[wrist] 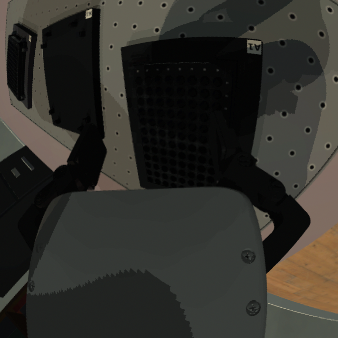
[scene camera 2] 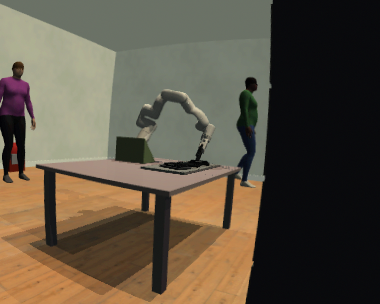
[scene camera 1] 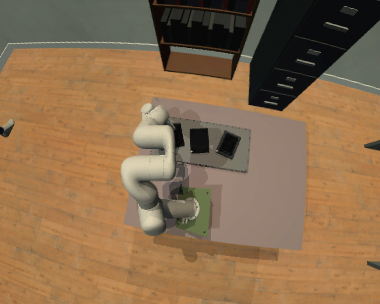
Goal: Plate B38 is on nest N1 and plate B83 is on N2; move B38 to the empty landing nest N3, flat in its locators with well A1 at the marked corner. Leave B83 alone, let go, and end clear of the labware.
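A dark well plate, taken as B38 (wrist: 175,120), lies in a black nest with an A1 label at its upper right corner in the wrist view. The empty black nest (wrist: 72,75) (scene camera 1: 199,141) is beside it, with small locators and a corner label. The other plate, taken as B83 (wrist: 16,67) (scene camera 1: 229,144), sits in a turned nest at the far end. Plate names cannot be read. My gripper (wrist: 152,130) (scene camera 2: 199,154) is open and empty, low over the first plate. In the wrist view one finger overlaps the empty nest's edge, the other the plate's right side. The arm hides it in scene camera 1.
The nests stand on a grey perforated board (scene camera 1: 240,162) (wrist: 300,135) on the pinkish table (scene camera 1: 275,185). The arm's base is on a green block (scene camera 1: 204,225) (scene camera 2: 131,150). A bookshelf (scene camera 1: 232,67) and a dark cabinet (scene camera 1: 280,75) stand behind the table. Two people stand beyond it.
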